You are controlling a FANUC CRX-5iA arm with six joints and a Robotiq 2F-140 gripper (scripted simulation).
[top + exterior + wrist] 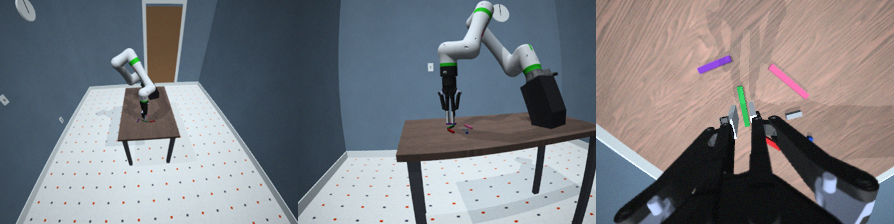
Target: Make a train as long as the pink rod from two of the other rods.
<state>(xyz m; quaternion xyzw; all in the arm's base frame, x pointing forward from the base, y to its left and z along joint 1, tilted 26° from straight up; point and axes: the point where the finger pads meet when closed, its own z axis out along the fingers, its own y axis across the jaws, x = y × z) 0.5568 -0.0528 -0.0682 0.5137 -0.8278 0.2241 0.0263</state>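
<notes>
My hand is 60 mm above the green rod. From my hand the other things lie so: red rod: 10 mm ahead, 90 mm to the left, 60 mm below; purple rod: 10 mm behind, 90 mm to the right, 60 mm below; pink rod: 90 mm behind, 20 mm to the left, 60 mm below.
</notes>
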